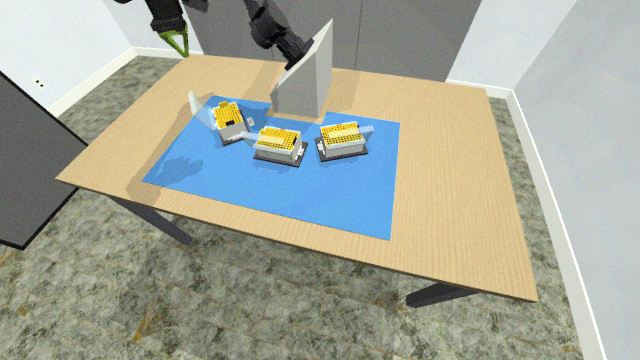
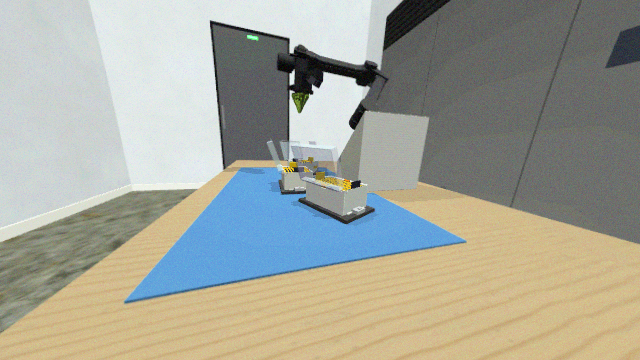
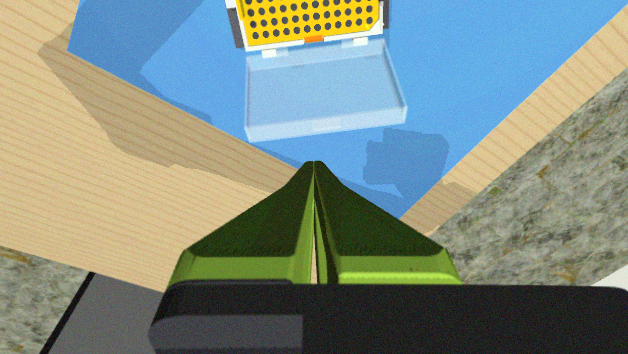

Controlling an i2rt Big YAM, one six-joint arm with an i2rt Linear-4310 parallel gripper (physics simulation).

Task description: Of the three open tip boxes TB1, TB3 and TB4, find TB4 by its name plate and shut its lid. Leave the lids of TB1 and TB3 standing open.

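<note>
There's a blue mat in the pictures, and they show the gripper too.
</note>
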